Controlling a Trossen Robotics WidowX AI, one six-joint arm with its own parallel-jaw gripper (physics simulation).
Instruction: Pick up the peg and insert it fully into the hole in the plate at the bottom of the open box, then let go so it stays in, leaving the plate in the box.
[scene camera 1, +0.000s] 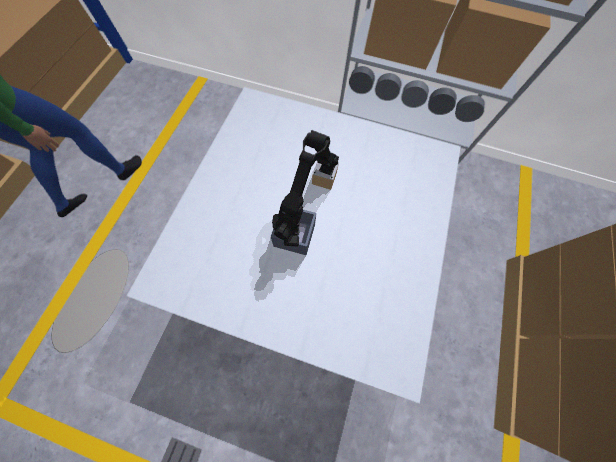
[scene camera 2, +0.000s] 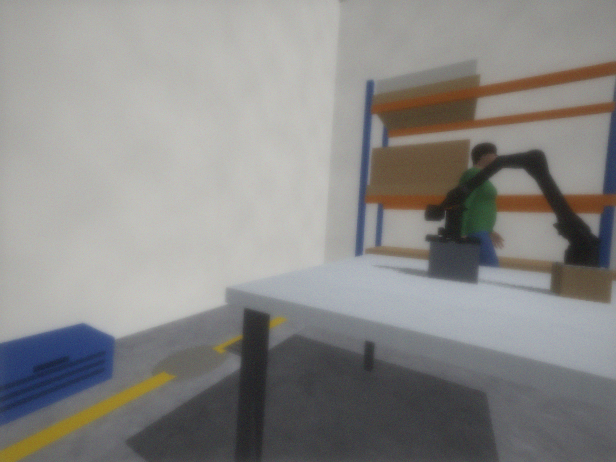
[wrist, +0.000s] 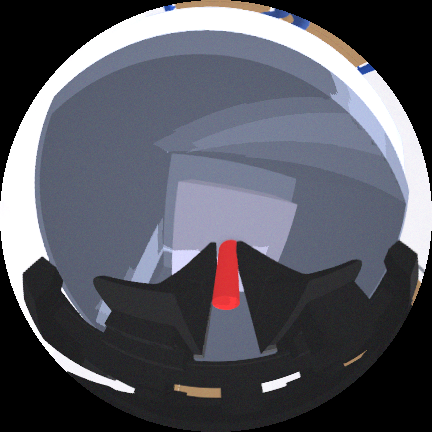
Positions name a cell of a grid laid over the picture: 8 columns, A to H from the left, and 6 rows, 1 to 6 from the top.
Note:
I see my gripper (wrist: E4), a dark grey box (scene camera 2: F4), a red peg (wrist: E5) and a pale plate (wrist: D3).
The dark grey box shows as well in the wrist view (wrist: E2). Scene camera 1 does not show the red peg, which is hidden by my gripper. Scene camera 2 misses the red peg, which is hidden by the dark grey box.

